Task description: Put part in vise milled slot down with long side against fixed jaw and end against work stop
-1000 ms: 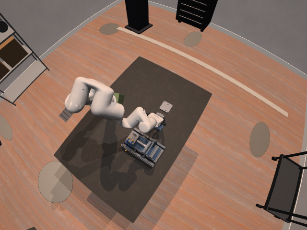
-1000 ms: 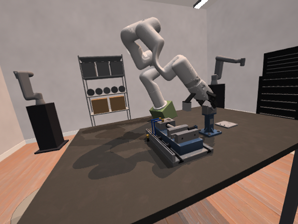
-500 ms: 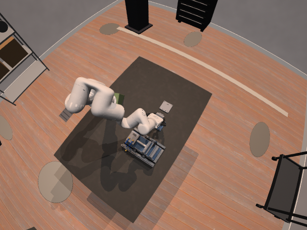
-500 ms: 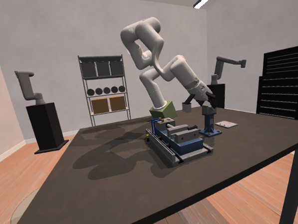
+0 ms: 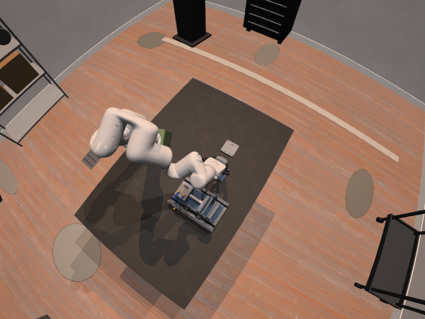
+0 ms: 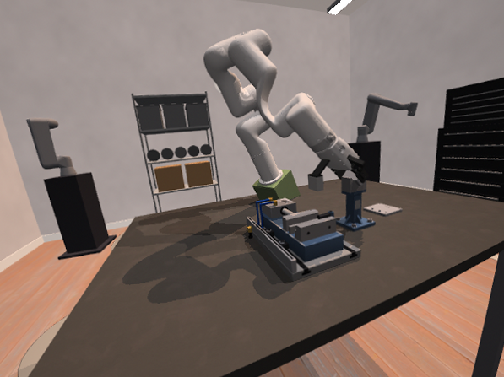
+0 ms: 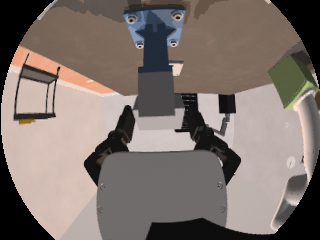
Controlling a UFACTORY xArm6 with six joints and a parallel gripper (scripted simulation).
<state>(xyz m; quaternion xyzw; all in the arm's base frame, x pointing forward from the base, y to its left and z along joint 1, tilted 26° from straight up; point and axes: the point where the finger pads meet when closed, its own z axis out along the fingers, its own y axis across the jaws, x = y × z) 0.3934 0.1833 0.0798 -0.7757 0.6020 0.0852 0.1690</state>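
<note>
Right now my hand is 10 mm to the right of the part and 10 mm above it. Also, from my hand: air cylinder 230 mm to the right, 90 mm below, 60 mm behind; then grey rail 310 mm to the right, 130 mm below, 50 mm ahead.
</note>
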